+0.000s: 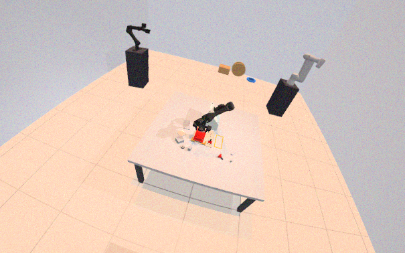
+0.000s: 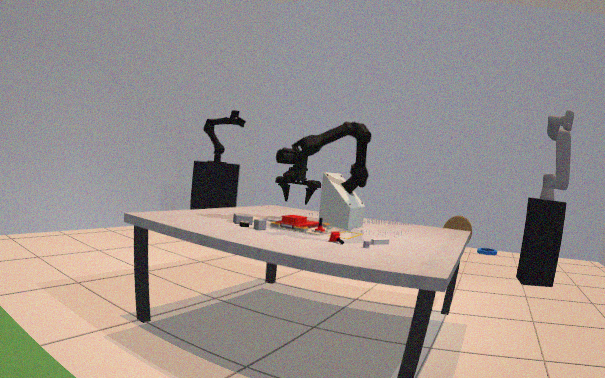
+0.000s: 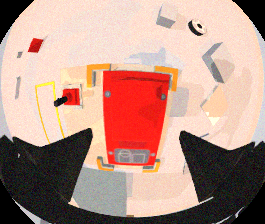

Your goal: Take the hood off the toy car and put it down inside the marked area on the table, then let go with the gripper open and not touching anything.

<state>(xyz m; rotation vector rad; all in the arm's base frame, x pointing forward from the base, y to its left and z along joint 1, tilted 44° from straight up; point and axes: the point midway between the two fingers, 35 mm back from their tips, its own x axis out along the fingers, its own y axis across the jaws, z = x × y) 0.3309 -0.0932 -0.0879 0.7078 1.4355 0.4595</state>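
The red hood is 7 cm below my gripper tip.
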